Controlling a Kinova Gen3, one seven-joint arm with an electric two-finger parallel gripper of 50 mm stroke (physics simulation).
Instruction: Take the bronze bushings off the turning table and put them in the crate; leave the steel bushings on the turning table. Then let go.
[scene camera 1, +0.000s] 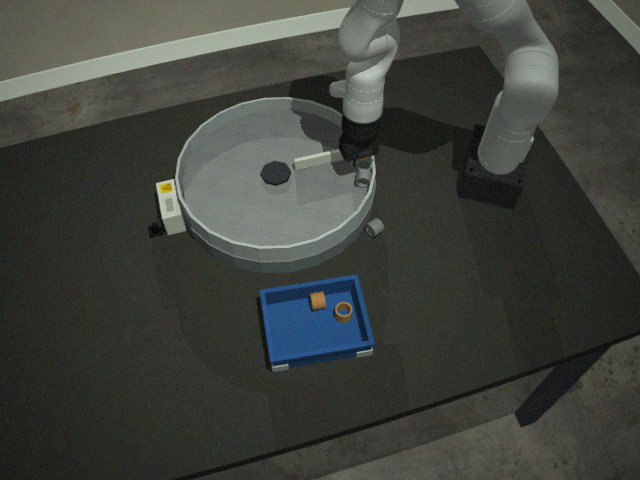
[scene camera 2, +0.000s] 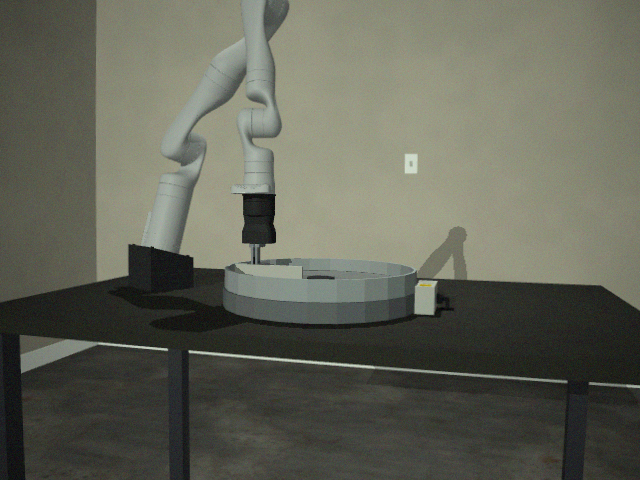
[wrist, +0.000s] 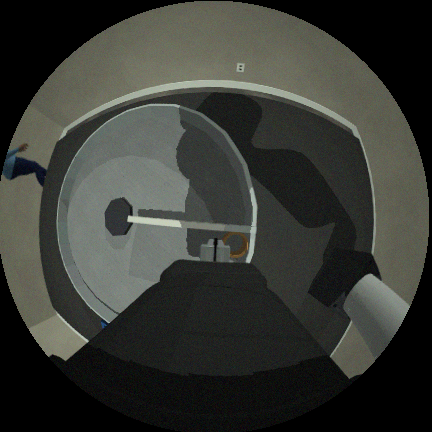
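Where they show: gripper, between the fingertips: (scene camera 1: 352, 162) (wrist: 214, 245); arm's base, origin of its link: (scene camera 1: 498, 155) (scene camera 2: 161, 250) (wrist: 359, 293).
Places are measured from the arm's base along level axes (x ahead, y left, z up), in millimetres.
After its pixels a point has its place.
Note:
My gripper (scene camera 1: 354, 163) @[y -84, x 302, z -31 mm] (scene camera 2: 255, 261) @[y -84, x 302, z -31 mm] (wrist: 214, 245) @[y -84, x 302, z -31 mm] is shut and empty, its fingertips low inside the right side of the turning table (scene camera 1: 279, 253) @[y 102, x 505, z -30 mm] (scene camera 2: 320, 291) @[y -306, x 524, z -34 mm] (wrist: 150, 130) @[y -267, x 441, z -42 mm]. A bronze bushing (scene camera 1: 366, 158) @[y -77, x 273, z -18 mm] (wrist: 224, 242) @[y -92, x 291, z -16 mm] stands on the turning table right beside the fingers, by the wall and the pale bar, partly hidden in scene camera 1. Steel bushings (scene camera 1: 362, 178) @[y -21, x 300, z -11 mm] are next to it along the wall. Another steel bushing (scene camera 1: 374, 227) @[y 69, x 300, z -64 mm] lies on the black table outside the wall. The blue crate (scene camera 1: 320, 355) @[y 318, x 482, z -49 mm] (wrist: 104, 325) @[y 179, x 551, z -49 mm] holds two bronze bushings, one lying (scene camera 1: 317, 300) @[y 204, x 457, z -60 mm] and one upright (scene camera 1: 343, 312).
A pale bar (scene camera 1: 312, 160) @[y -103, x 386, z -20 mm] (scene camera 2: 279, 271) @[y -111, x 371, z -25 mm] (wrist: 155, 221) @[y -107, x 378, z -11 mm] reaches across the turning table from near the dark hub (scene camera 1: 275, 172) @[y -103, x 467, z -34 mm] (wrist: 118, 216) @[y -105, x 460, z -34 mm] to the right wall. A white box (scene camera 1: 169, 206) @[y -75, x 700, z -37 mm] (scene camera 2: 425, 298) @[y -147, x 703, z -61 mm] is at the left rim. The arm's base (scene camera 1: 491, 180) @[y 48, x 35, z -19 mm] (scene camera 2: 160, 268) @[y -63, x 36, z -38 mm] stands to the right.

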